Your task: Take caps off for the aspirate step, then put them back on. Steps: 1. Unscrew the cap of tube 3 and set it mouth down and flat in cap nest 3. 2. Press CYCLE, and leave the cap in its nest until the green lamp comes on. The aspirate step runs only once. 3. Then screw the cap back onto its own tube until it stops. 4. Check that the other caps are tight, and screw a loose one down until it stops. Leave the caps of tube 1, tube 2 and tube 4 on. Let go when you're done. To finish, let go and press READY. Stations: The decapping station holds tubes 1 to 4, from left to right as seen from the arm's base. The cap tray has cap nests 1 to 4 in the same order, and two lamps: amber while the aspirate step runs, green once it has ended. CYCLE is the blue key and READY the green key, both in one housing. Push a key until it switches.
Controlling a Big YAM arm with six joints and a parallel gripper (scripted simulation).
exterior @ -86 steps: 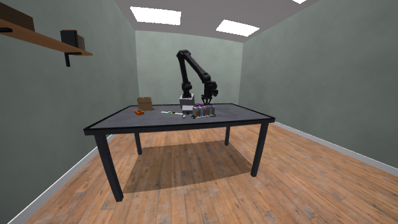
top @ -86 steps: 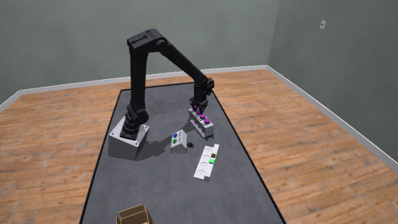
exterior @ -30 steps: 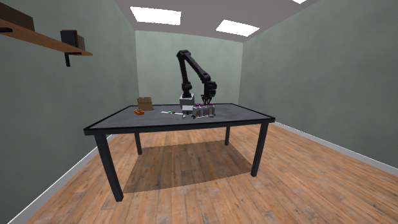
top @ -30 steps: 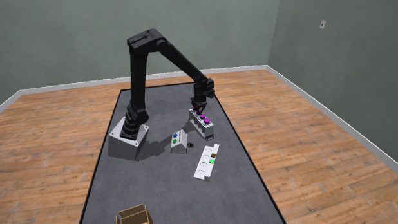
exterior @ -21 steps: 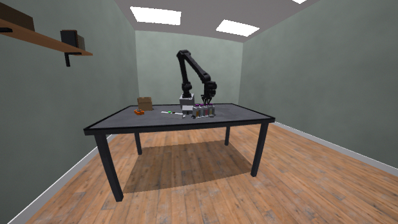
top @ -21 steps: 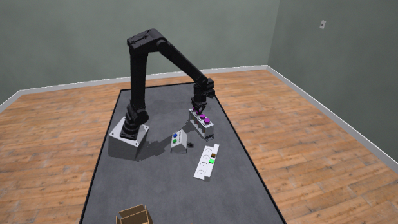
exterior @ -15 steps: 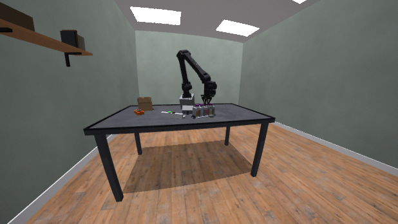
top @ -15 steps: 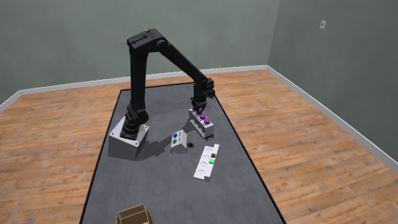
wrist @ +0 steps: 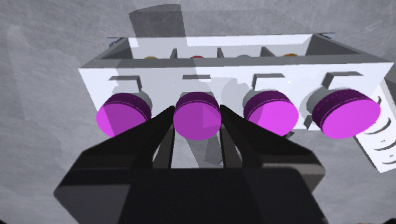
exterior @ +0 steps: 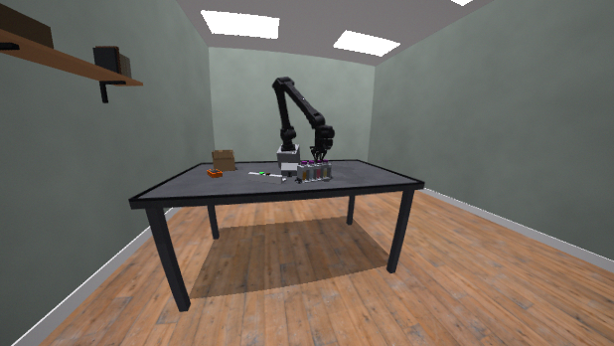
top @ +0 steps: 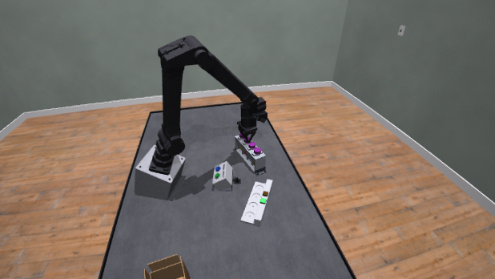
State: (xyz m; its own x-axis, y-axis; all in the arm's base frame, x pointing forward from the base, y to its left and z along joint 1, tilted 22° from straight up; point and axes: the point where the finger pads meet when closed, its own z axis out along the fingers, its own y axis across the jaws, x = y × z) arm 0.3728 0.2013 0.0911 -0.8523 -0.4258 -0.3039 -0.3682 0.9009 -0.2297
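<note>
The cap is 5 cm to the right of my hand and 2 cm ahead of it. From my hand the other things lie so: blue key (16 cm to the right, 15 cm behind, 5 cm below); then key housing (18 cm to the right, 13 cm behind, 6 cm below); then green key (20 cm to the right, 15 cm behind, 5 cm below).
</note>
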